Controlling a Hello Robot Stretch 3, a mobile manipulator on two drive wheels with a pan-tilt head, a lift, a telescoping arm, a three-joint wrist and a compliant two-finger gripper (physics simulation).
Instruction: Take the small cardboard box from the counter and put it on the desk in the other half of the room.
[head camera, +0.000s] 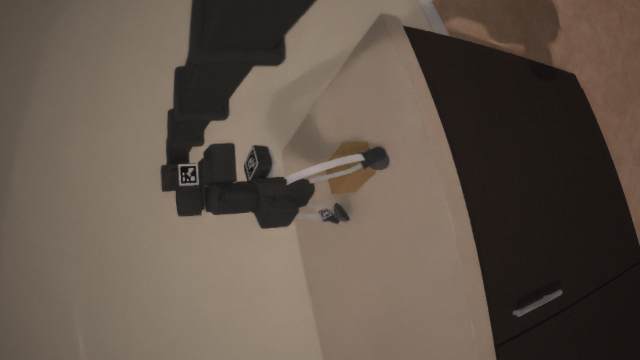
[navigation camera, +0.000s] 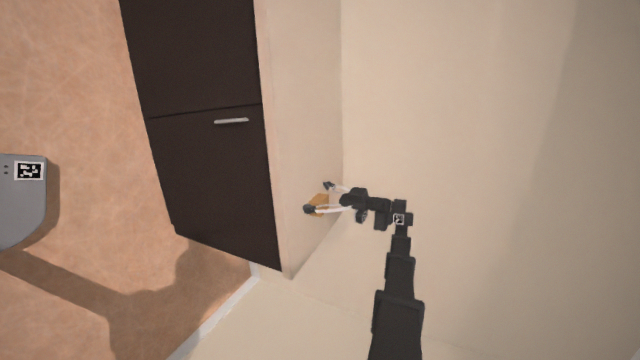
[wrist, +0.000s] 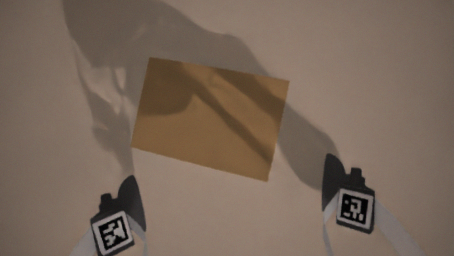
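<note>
The small cardboard box lies on the light counter, near its far end. My gripper is open and stands over the counter, pointing down. In the wrist view the box sits ahead of the two fingertips, a little left of the middle between them, and is turned slightly. In the head view one finger crosses over the box and hides part of it. The desk does not show in these views.
Dark cabinet fronts with a metal handle stand under the counter. A pale wall runs along its back. My grey base stands on the brown floor in the navigation view.
</note>
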